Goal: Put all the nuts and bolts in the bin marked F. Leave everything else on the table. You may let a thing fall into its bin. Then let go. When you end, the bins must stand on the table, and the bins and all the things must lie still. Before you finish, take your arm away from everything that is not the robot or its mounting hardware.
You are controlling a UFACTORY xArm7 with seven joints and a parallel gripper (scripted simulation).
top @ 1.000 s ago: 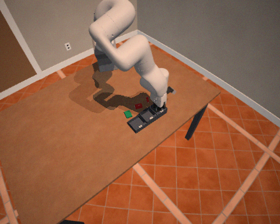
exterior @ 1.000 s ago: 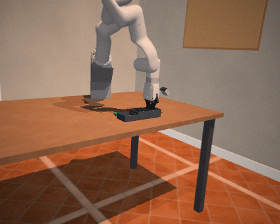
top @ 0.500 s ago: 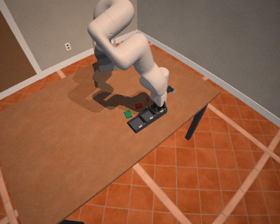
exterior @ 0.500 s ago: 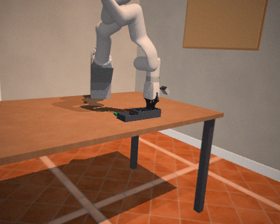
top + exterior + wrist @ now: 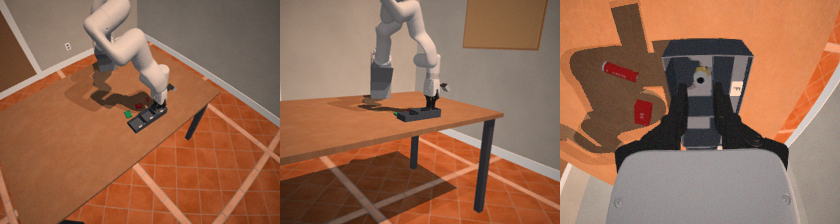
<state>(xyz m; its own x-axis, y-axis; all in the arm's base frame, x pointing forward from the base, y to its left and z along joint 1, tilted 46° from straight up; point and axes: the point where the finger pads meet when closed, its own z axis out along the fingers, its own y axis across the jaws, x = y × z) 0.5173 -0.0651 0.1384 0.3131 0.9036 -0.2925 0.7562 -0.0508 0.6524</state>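
Right now the silver nut is 5 cm below my hand. From my hand the other things lie so: dark three-compartment bin row 2 cm behind, 8 cm to the right, 5 cm below; brass nut 6 cm below; red cylinder 10 cm behind, 5 cm to the left, 6 cm below.
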